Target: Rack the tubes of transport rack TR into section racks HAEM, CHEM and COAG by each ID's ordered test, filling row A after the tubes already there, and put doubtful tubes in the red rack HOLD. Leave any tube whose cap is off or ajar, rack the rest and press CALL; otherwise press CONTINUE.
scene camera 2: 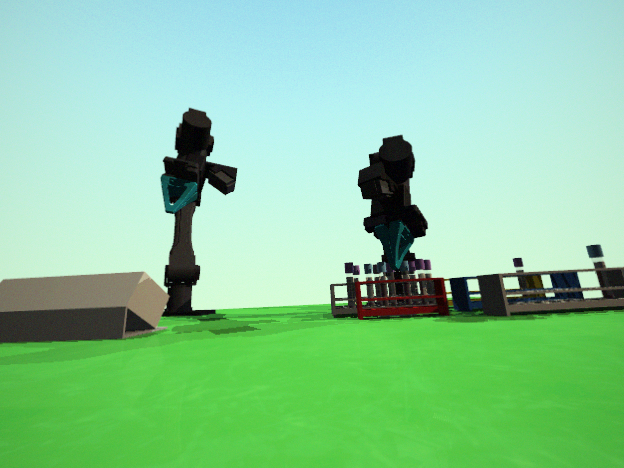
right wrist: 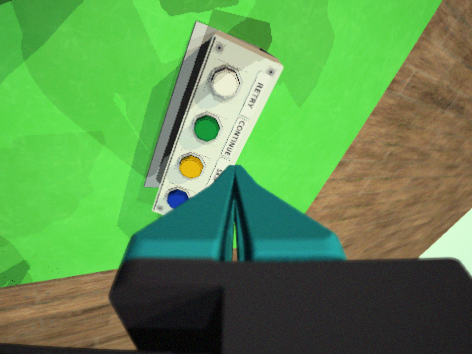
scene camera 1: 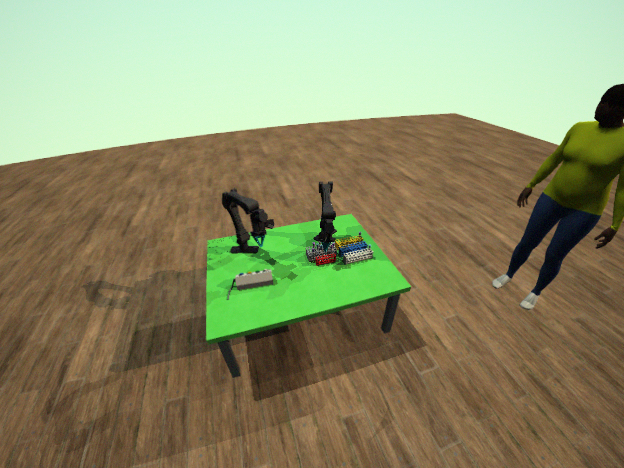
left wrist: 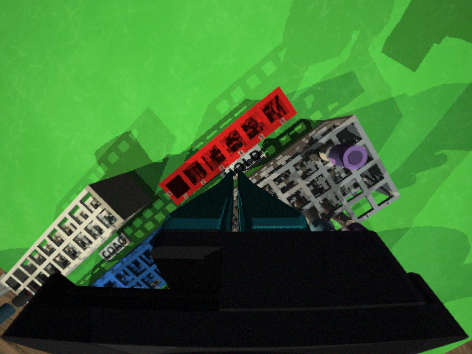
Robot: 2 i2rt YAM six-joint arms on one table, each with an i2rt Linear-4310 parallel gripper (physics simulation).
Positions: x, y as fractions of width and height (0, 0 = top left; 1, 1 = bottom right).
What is my left gripper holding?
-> Nothing.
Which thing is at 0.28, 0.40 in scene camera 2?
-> My right gripper.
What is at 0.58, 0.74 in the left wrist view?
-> My left gripper.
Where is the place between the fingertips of my right gripper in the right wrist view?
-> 0.50, 0.50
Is my right gripper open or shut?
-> Shut.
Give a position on a grey button box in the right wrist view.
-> At 0.47, 0.24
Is my left gripper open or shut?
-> Shut.
